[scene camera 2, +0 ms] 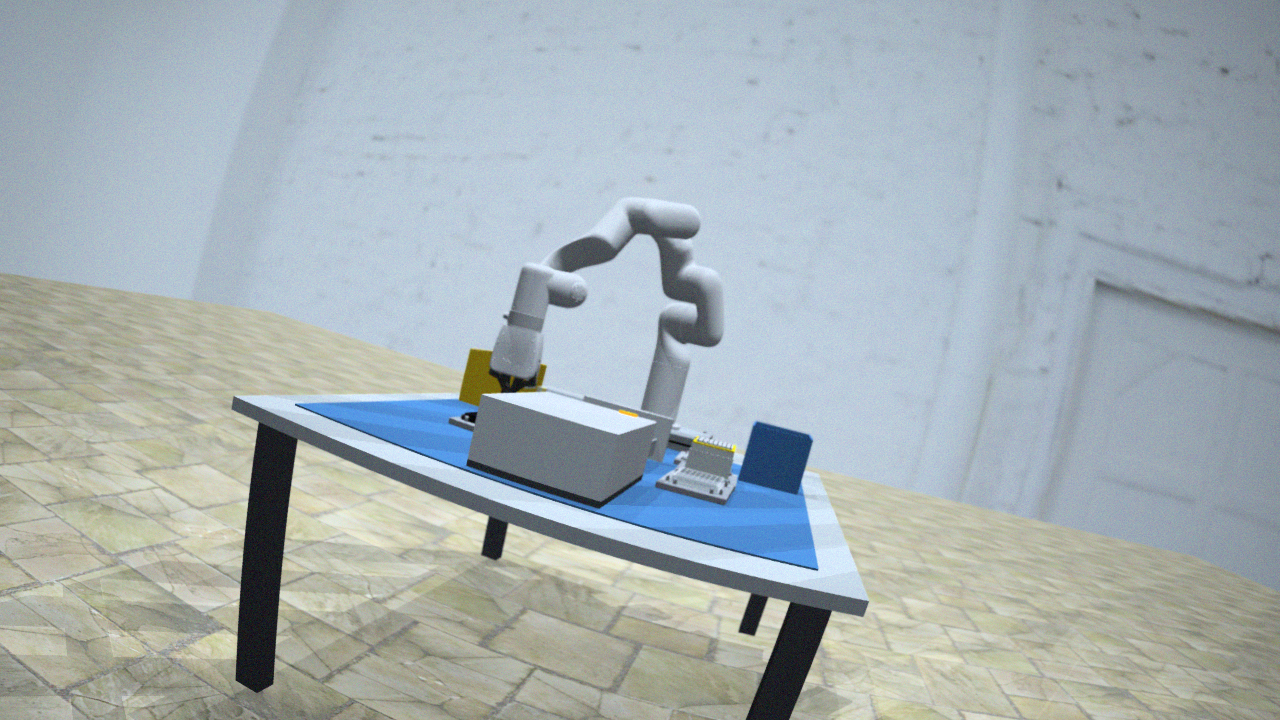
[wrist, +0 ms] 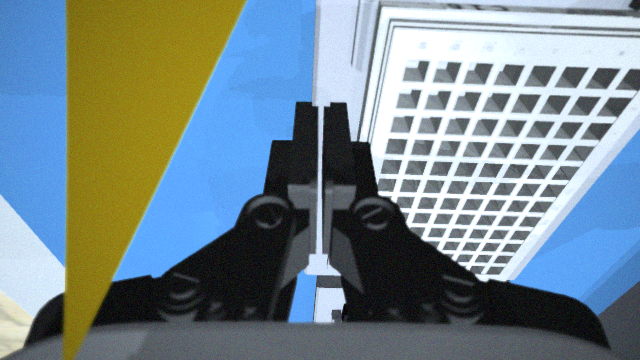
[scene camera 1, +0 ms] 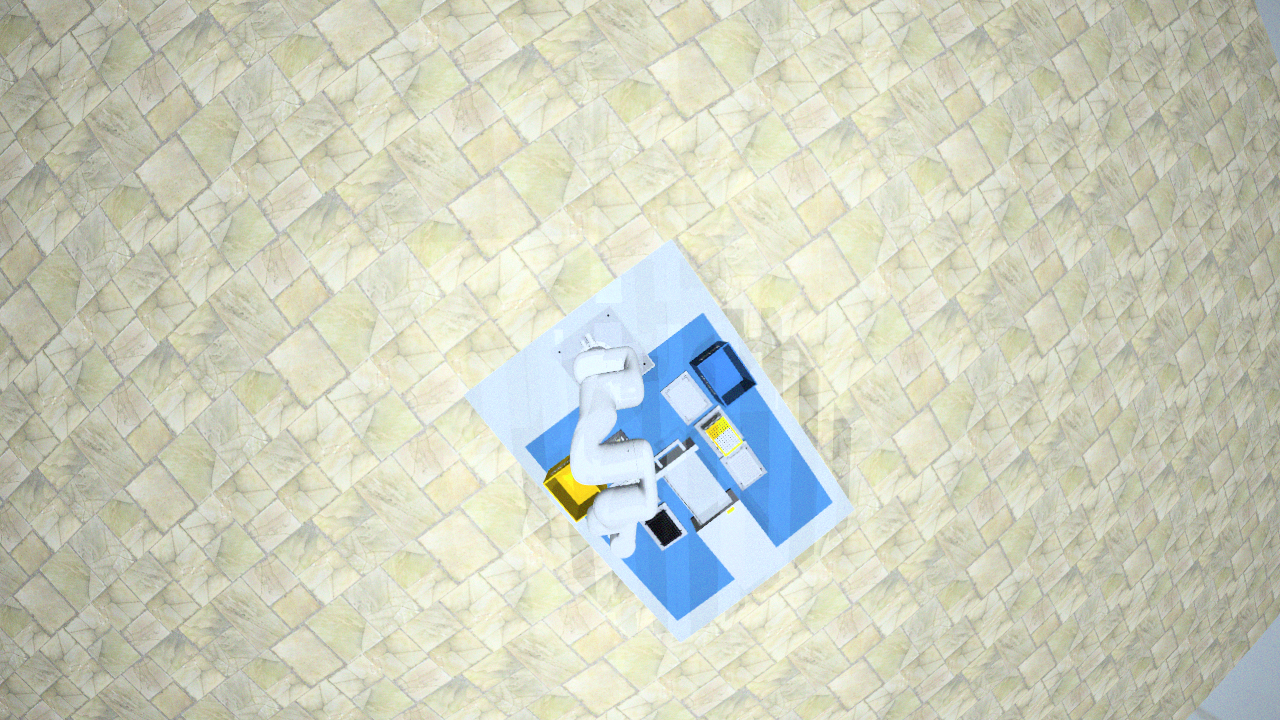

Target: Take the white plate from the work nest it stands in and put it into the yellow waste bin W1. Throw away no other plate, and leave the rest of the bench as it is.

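Places are measured from the arm's base along level axes (x down, y back, z left), in metres.
Pixels of known places: gripper, fingertip midpoint: point(wrist: 320, 138).
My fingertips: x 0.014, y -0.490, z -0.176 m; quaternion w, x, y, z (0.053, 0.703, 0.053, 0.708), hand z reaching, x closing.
Observation:
Ahead of a thing's pixels: the offset from my fingertips to its top centre. "*": to the spot under its first point.
The white plate {dy -0.015, dx -0.004, dz +0.059 m} point(wrist: 475, 120), with a grid of square wells, stands in a pale nest {* dy +0.027, dx +0.010, dz +0.001 m} point(wrist: 336, 50) in the wrist view, right of my fingers. The arm hides it in scene camera 1. My gripper point(wrist: 320, 138) point(scene camera 2: 513, 388) is shut and empty; its tips lie over the left border of that nest in the wrist view. The yellow bin W1 {dy +0.141, dx -0.098, dz -0.095 m} point(scene camera 1: 572, 486) point(scene camera 2: 473, 380) stands at the bench edge beside the arm. A yellow surface point(wrist: 130, 100) crosses the left of the wrist view and covers part of the left finger linkage; I cannot tell for certain that it is the bin's wall.
A black plate {dy -0.189, dx -0.004, dz +0.088 m} point(scene camera 1: 664, 526) sits in a nest beside the arm. A white box-shaped device point(scene camera 1: 698, 483) point(scene camera 2: 559, 447) stands mid-bench. Beyond it are a yellow-and-white plate {dy +0.040, dx -0.054, dz +0.440 m} point(scene camera 1: 723, 433) point(scene camera 2: 714, 453), a pale nest {* dy +0.220, dx +0.002, dz +0.394 m} point(scene camera 1: 687, 396) and a dark blue bin {dy +0.244, dx -0.098, dz +0.536 m} point(scene camera 1: 738, 392) point(scene camera 2: 776, 456).

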